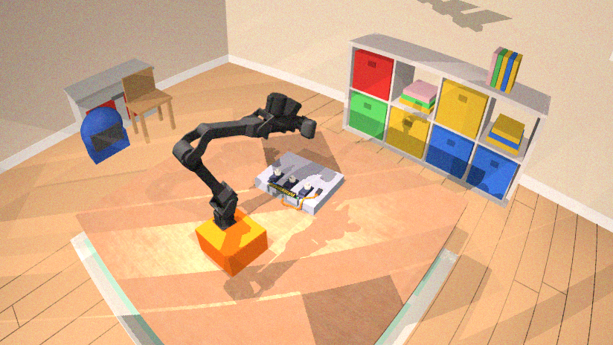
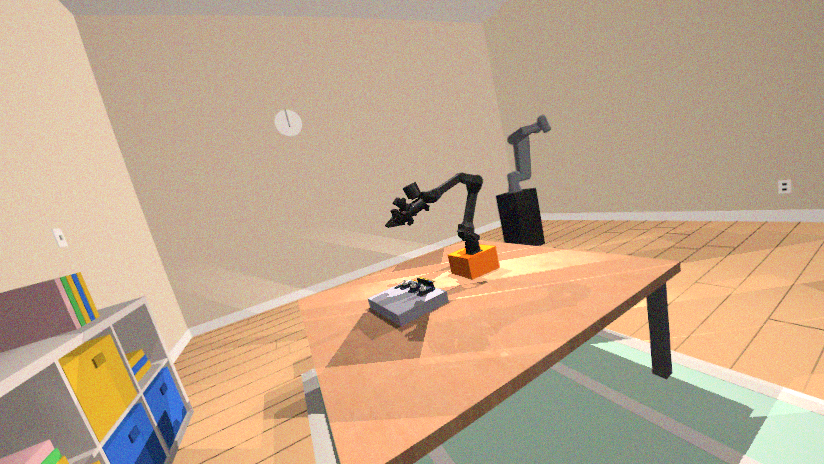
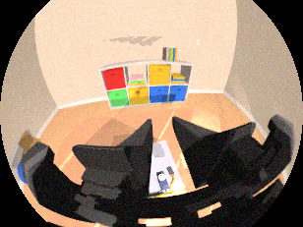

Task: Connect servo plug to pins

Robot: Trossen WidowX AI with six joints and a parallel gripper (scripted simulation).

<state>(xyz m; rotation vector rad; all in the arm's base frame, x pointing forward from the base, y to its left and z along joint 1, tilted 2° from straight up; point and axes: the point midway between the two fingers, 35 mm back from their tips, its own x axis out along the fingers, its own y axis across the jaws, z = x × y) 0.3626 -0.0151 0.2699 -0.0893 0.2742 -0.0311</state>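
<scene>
My gripper tip is now 33 cm above the grey printed holder, 7 cm to the right of it and 5 cm short of it.
</scene>
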